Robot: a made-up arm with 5 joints. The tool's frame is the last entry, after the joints.
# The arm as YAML. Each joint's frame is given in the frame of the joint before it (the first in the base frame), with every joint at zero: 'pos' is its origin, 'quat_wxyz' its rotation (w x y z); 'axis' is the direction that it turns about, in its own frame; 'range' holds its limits. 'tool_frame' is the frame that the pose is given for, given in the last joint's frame.
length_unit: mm
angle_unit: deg
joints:
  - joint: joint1
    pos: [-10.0, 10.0, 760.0]
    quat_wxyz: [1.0, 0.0, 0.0, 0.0]
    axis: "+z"
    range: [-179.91, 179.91]
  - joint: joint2
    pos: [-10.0, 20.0, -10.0]
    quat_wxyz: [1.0, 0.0, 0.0, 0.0]
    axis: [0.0, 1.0, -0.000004]
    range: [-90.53, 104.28]
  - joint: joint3
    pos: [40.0, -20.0, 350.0]
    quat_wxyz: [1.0, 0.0, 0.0, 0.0]
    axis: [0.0, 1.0, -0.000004]
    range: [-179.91, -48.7]
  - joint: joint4
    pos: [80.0, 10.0, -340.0]
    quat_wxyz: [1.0, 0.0, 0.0, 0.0]
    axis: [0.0, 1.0, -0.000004]
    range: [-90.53, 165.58]
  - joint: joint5
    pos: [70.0, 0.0, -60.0]
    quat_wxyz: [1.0, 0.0, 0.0, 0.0]
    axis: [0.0, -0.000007, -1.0]
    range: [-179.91, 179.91]
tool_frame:
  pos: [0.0, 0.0, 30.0]
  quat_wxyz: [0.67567, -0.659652, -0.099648, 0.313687]
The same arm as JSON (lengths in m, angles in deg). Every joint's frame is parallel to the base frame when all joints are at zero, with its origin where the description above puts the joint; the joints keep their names.
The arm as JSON. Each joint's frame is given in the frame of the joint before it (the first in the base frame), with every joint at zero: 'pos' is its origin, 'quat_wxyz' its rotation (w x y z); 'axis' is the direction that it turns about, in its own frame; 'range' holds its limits. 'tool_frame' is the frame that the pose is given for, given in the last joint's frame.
{"length_unit": "m", "angle_unit": "deg", "joints": [{"joint": "joint1", "pos": [-0.01, 0.01, 0.76], "quat_wxyz": [1.0, 0.0, 0.0, 0.0], "axis": "+z", "range": [-179.91, 179.91]}, {"joint": "joint2", "pos": [-0.01, 0.02, -0.01], "quat_wxyz": [1.0, 0.0, 0.0, 0.0], "axis": "+y", "range": [-90.53, 104.28]}, {"joint": "joint3", "pos": [0.04, -0.02, 0.35], "quat_wxyz": [1.0, 0.0, 0.0, 0.0], "axis": "+y", "range": [-179.91, -48.7]}, {"joint": "joint4", "pos": [0.08, 0.01, -0.34], "quat_wxyz": [1.0, 0.0, 0.0, 0.0], "axis": "+y", "range": [-90.53, 165.58]}, {"joint": "joint5", "pos": [0.07, 0.0, -0.06], "quat_wxyz": [1.0, 0.0, 0.0, 0.0], "axis": "-z", "range": [-179.91, 179.91]}], "tool_frame": {"pos": [0.0, 0.0, 0.03], "quat_wxyz": [0.67567, -0.659652, -0.099648, 0.313687]}}
